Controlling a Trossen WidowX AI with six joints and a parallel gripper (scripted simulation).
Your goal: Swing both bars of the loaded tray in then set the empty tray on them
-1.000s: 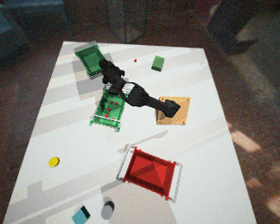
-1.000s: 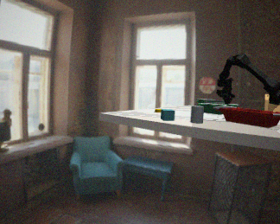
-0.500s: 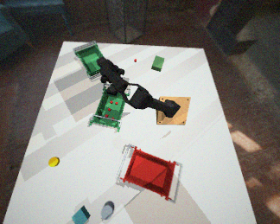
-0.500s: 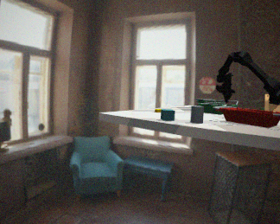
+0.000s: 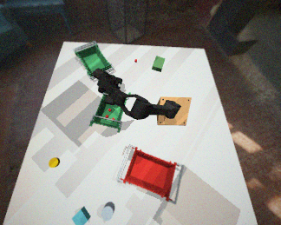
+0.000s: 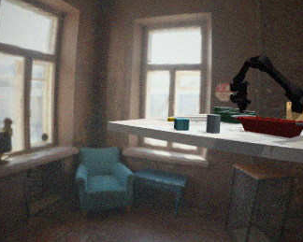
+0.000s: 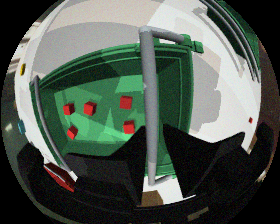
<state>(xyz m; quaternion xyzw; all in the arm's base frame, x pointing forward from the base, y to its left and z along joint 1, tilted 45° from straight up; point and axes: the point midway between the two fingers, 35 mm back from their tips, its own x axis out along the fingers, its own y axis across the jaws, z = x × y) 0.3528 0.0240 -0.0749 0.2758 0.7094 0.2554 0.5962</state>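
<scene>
Now: the red tray 28 cm behind my gripper tip, 42 cm to the left of it and 1 cm below it. Round my gripper tip: yellow disc 26 cm ahead, 44 cm to the left, 4 cm below; green block 28 cm behind, 38 cm to the right, 3 cm below; grey cylinder 9 cm behind, 62 cm to the left, 2 cm below.
</scene>
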